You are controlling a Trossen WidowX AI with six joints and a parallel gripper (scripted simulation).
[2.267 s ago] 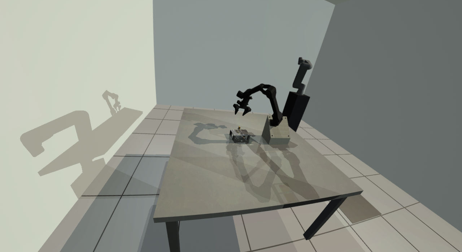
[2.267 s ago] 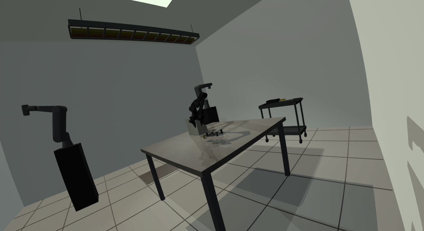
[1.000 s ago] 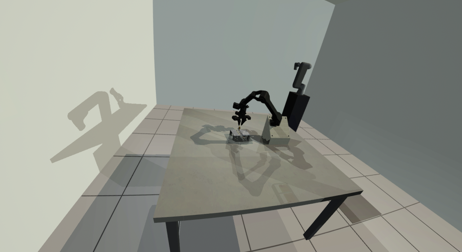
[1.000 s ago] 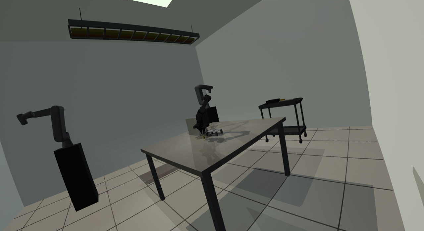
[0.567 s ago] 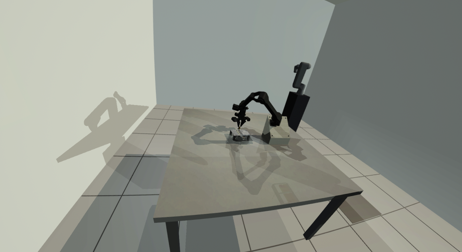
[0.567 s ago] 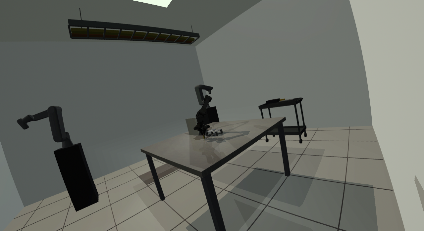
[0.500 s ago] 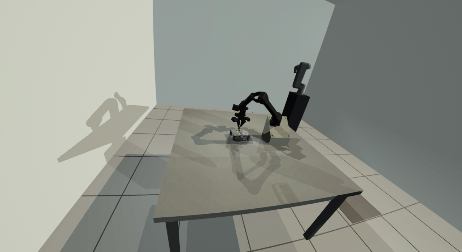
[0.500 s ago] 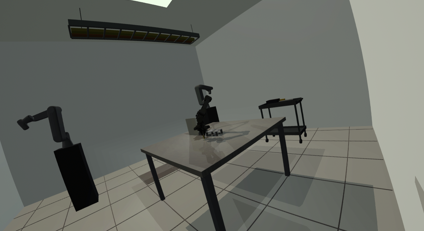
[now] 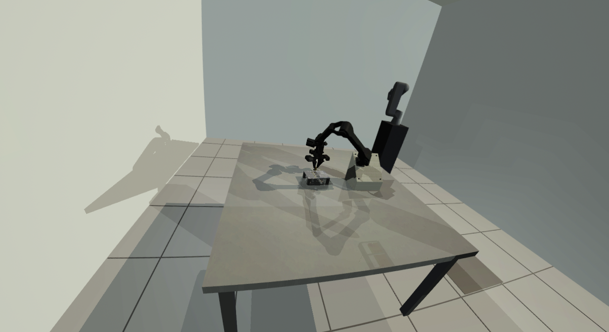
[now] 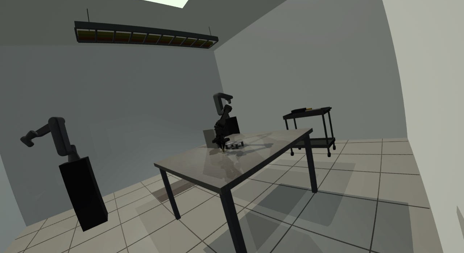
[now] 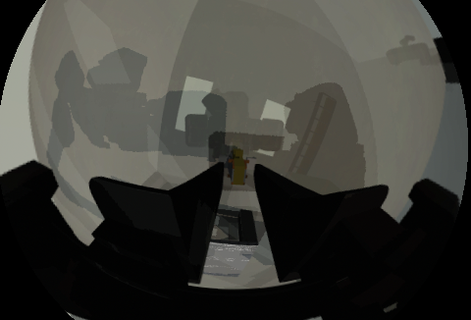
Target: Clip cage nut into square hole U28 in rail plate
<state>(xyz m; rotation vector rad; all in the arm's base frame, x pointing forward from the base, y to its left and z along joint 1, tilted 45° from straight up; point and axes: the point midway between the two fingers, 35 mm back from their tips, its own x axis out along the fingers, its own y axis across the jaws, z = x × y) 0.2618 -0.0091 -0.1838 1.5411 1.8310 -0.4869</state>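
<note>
The cage nut lies 1 cm below my gripper tip.
</note>
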